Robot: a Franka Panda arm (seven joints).
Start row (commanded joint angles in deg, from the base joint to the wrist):
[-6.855, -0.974, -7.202, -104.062, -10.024, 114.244, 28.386]
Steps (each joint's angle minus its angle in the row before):
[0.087, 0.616, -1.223, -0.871, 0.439, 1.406, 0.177]
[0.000, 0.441, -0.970, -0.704, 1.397, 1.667, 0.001]
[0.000, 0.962, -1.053, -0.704, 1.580, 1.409, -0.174]
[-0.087, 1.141, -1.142, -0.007, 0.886, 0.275, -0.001]
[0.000, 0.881, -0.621, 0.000, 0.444, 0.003, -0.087]
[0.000, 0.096, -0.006, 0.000, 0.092, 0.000, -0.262]
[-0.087, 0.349, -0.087, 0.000, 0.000, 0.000, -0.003]
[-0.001, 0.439, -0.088, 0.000, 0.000, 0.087, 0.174]
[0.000, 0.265, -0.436, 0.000, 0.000, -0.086, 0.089]
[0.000, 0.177, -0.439, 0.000, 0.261, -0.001, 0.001]
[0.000, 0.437, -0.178, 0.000, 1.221, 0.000, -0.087]
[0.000, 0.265, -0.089, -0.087, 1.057, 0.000, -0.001]
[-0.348, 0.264, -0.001, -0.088, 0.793, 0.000, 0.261]
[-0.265, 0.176, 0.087, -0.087, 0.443, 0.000, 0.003]
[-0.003, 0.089, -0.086, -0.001, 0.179, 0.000, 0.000]
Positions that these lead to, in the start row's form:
[-6.768, -0.358, -8.425, -104.933, -9.585, 115.650, 28.563]
[-6.768, 0.083, -9.395, -105.637, -8.188, 117.317, 28.564]
[-6.768, 1.045, -10.448, -106.341, -6.608, 118.726, 28.390]
[-6.855, 2.186, -11.590, -106.348, -5.722, 119.001, 28.389]
[-6.855, 3.067, -12.211, -106.348, -5.278, 119.004, 28.302]
[-6.855, 3.163, -12.217, -106.348, -5.186, 119.004, 28.040]
[-6.942, 3.512, -12.304, -106.348, -5.186, 119.004, 28.037]
[-6.943, 3.951, -12.392, -106.348, -5.186, 119.091, 28.211]
[-6.943, 4.216, -12.828, -106.348, -5.186, 119.005, 28.300]
[-6.943, 4.393, -13.267, -106.348, -4.925, 119.004, 28.301]
[-6.943, 4.830, -13.445, -106.348, -3.704, 119.004, 28.214]
[-6.943, 5.095, -13.534, -106.435, -2.647, 119.004, 28.213]
[-7.291, 5.359, -13.535, -106.523, -1.854, 119.004, 28.474]
[-7.556, 5.535, -13.448, -106.610, -1.411, 119.004, 28.477]
[-7.559, 5.624, -13.534, -106.611, -1.232, 119.004, 28.477]

